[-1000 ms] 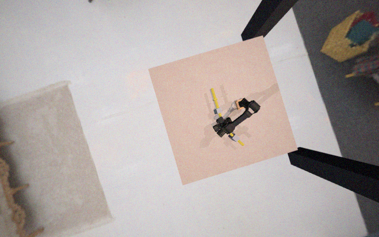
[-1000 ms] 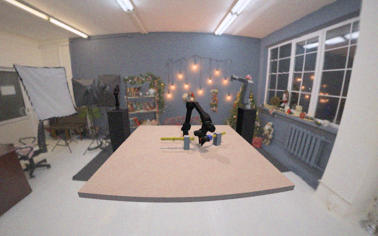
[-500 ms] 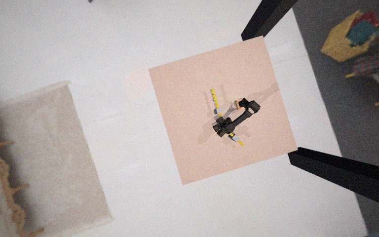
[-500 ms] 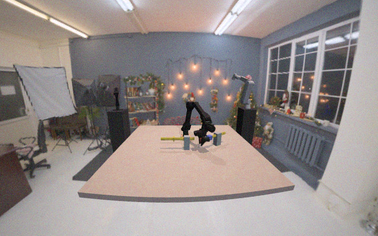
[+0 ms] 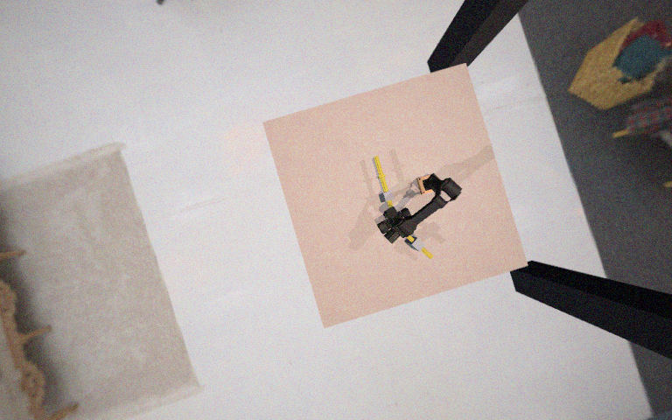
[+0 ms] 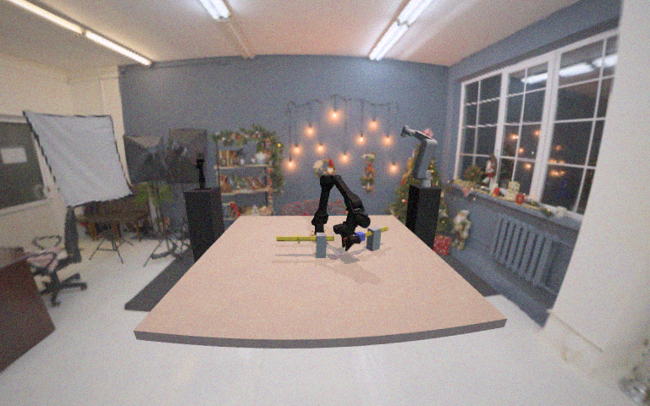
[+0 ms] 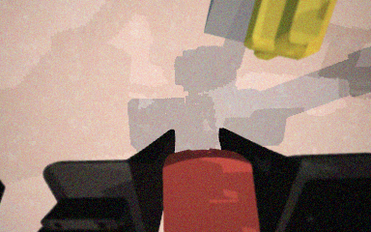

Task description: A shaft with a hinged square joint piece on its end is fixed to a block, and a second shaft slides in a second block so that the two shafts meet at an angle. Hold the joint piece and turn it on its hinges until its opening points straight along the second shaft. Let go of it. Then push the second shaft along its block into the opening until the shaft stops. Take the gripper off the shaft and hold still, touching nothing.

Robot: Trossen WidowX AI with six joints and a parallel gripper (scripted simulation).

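My gripper tip is now 10 mm past the red joint piece, 20 mm to the right of it and 50 mm below it.
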